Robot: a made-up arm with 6 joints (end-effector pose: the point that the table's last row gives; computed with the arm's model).
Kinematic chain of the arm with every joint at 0, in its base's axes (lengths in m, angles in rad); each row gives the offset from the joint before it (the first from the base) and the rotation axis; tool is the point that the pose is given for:
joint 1: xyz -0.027 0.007 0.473 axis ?
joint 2: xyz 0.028 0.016 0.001 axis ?
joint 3: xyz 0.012 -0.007 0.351 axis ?
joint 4: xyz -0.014 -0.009 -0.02 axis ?
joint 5: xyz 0.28 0.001 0 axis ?
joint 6: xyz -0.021 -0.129 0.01 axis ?
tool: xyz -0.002 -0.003 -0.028
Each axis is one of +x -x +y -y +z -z.
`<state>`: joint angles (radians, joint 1 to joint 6).
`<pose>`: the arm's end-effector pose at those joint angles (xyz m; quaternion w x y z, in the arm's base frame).
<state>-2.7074 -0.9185 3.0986 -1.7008 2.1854 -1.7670</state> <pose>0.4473 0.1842 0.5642 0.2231 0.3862 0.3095 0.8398</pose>
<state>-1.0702 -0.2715 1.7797 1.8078 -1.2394 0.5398</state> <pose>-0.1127 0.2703 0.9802 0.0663 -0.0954 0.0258 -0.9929</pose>
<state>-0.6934 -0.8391 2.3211 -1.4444 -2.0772 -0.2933</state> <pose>-0.4314 0.2860 0.8507 0.8071 -0.5581 -0.1539 0.1157</pose>
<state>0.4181 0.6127 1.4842 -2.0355 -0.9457 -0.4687</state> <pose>0.4052 0.2480 0.8540 0.2461 0.5808 0.3019 0.7148</pose>
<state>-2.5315 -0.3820 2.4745 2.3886 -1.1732 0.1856</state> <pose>0.3151 0.1128 0.8122 0.7374 0.0735 0.4164 0.5267</pose>
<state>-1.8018 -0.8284 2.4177 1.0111 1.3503 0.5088</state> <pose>-0.0113 0.5020 0.6033 0.8211 0.4970 0.2316 -0.1586</pose>
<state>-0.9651 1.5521 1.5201 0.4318 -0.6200 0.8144</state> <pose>0.2185 -0.5818 0.5106 0.7118 -0.3467 0.5336 -0.2974</pose>
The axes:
joint 1: +z
joint 2: +y
joint 3: -y
joint 4: -x
joint 5: -y
joint 6: -x

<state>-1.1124 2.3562 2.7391 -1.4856 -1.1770 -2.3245</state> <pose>0.1912 -0.5266 0.2091 0.1838 -0.9818 -0.0368 -0.0290</pose>
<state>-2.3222 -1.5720 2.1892 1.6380 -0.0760 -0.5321</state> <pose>0.2851 0.3499 0.2661 0.5456 0.6713 0.5009 -0.0273</pose>
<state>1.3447 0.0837 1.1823 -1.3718 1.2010 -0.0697</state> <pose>0.0450 0.3286 0.9982 0.2349 0.9435 -0.1525 0.1770</pose>
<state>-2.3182 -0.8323 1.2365 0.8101 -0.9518 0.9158</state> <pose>0.1978 0.3866 0.8895 0.2451 0.3874 -0.2301 0.8584</pose>
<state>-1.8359 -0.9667 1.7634 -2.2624 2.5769 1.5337</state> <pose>0.2061 0.4198 0.9103 0.1455 0.4008 -0.8398 -0.3361</pose>
